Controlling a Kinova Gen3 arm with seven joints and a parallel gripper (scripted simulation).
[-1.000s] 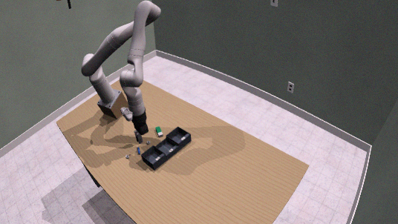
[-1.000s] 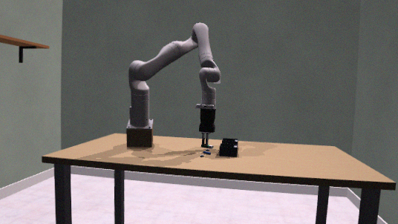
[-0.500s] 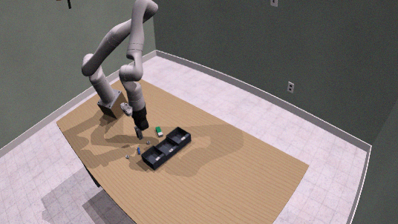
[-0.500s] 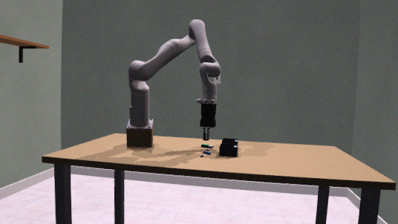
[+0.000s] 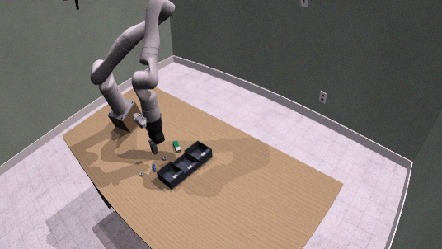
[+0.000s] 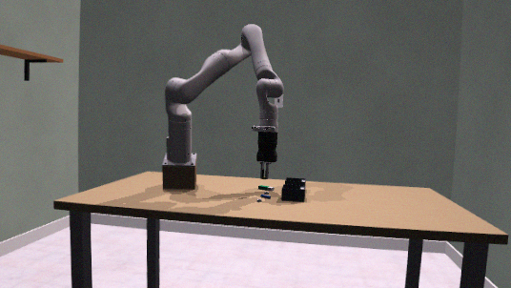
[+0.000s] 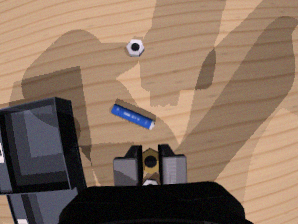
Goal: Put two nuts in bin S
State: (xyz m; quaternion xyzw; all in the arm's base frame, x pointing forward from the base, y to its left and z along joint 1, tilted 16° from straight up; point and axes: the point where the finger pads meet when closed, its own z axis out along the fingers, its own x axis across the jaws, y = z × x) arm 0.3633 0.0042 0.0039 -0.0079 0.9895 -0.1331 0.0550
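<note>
Now: hand 8 cm above the blue rod, 3 cm to the left of it and 2 cm short of it. Round my hand: bin 11 cm ahead, 8 cm to the left, 6 cm below; brass-coloured nut 2 cm below.
</note>
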